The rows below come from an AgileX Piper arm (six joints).
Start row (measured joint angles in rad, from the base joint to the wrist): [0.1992 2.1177 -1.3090 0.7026 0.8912 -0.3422]
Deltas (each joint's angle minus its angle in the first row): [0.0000 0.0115 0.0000 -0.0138 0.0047 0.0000]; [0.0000 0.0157 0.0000 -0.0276 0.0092 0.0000]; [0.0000 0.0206 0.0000 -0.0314 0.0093 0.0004]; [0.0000 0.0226 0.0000 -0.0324 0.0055 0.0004]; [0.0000 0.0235 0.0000 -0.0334 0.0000 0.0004]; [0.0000 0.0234 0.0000 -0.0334 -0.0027 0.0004]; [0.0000 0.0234 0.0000 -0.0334 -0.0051 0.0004]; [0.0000 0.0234 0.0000 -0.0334 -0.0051 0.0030]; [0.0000 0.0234 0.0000 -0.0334 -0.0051 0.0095]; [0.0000 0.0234 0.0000 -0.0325 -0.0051 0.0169]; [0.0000 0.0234 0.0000 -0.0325 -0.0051 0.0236]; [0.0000 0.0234 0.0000 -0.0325 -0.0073 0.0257]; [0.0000 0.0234 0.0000 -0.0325 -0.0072 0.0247]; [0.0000 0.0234 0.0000 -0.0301 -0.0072 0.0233]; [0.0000 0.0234 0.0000 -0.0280 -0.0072 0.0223]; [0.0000 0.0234 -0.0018 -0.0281 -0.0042 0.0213]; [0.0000 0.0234 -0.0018 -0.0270 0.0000 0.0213]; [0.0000 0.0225 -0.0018 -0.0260 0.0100 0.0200]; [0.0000 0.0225 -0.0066 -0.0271 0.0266 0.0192]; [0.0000 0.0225 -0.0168 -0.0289 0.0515 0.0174]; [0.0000 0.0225 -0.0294 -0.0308 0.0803 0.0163]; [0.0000 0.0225 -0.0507 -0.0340 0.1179 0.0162]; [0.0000 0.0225 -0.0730 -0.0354 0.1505 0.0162]
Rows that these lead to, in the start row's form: [0.1992 2.1292 -1.3090 0.6888 0.8959 -0.3422]; [0.1992 2.1334 -1.3090 0.6750 0.9004 -0.3422]; [0.1992 2.1383 -1.3090 0.6712 0.9005 -0.3418]; [0.1992 2.1403 -1.3090 0.6702 0.8967 -0.3418]; [0.1992 2.1412 -1.3090 0.6692 0.8912 -0.3418]; [0.1992 2.1411 -1.3090 0.6692 0.8885 -0.3418]; [0.1992 2.1411 -1.3090 0.6692 0.8861 -0.3418]; [0.1992 2.1411 -1.3090 0.6692 0.8861 -0.3392]; [0.1992 2.1411 -1.3090 0.6692 0.8861 -0.3327]; [0.1992 2.1411 -1.3090 0.6701 0.8861 -0.3253]; [0.1992 2.1411 -1.3090 0.6701 0.8861 -0.3186]; [0.1992 2.1411 -1.3090 0.6701 0.8839 -0.3165]; [0.1992 2.1411 -1.3090 0.6701 0.8840 -0.3175]; [0.1992 2.1411 -1.3090 0.6725 0.8840 -0.3189]; [0.1992 2.1411 -1.3090 0.6746 0.8840 -0.3199]; [0.1992 2.1411 -1.3108 0.6745 0.8870 -0.3209]; [0.1992 2.1411 -1.3108 0.6756 0.8912 -0.3209]; [0.1992 2.1402 -1.3108 0.6766 0.9012 -0.3222]; [0.1992 2.1402 -1.3156 0.6755 0.9178 -0.3230]; [0.1992 2.1402 -1.3258 0.6737 0.9427 -0.3248]; [0.1992 2.1402 -1.3384 0.6718 0.9715 -0.3259]; [0.1992 2.1402 -1.3597 0.6686 1.0091 -0.3260]; [0.1992 2.1402 -1.3820 0.6672 1.0417 -0.3260]
